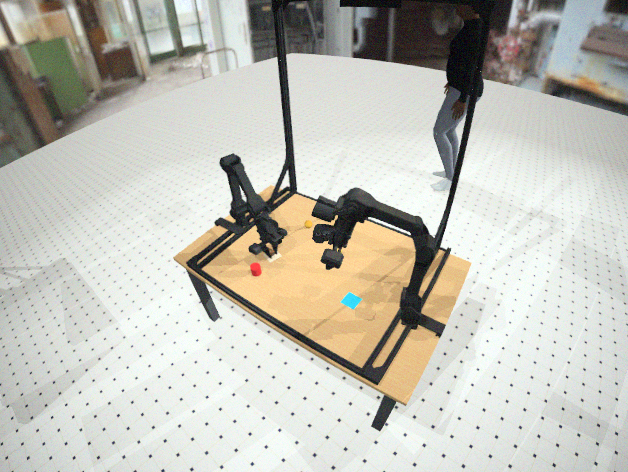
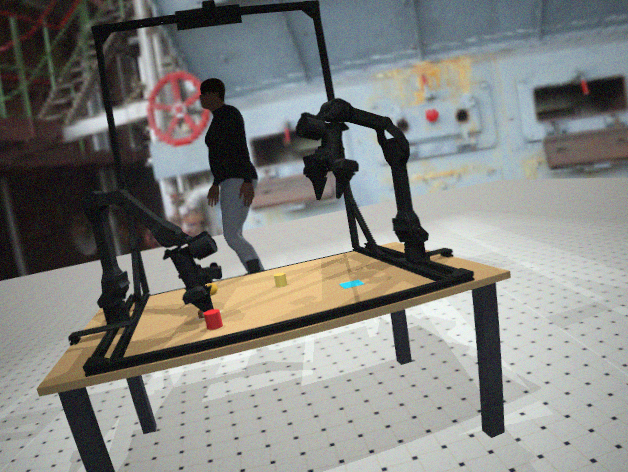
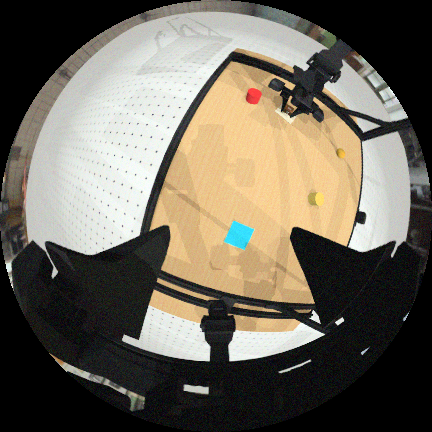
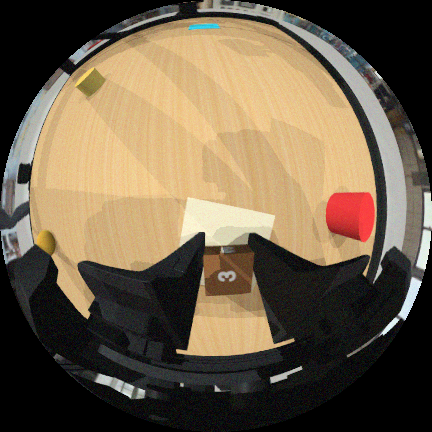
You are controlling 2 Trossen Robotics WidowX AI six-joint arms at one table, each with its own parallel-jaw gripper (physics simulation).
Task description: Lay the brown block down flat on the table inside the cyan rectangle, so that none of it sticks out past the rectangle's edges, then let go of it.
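The brown block, marked 3, sits between the fingers of my right gripper, which is shut on it at the near edge of a cream pad. Whether the block still rests on the pad I cannot tell. The cyan rectangle lies bare on the far side of the table, towards the left arm's base. My left gripper is open and empty, high above the table's middle.
A red cylinder stands close beside the right gripper. A yellow cylinder and a small yellow ball lie towards the back rail. A black frame edges the table. A person stands beyond it.
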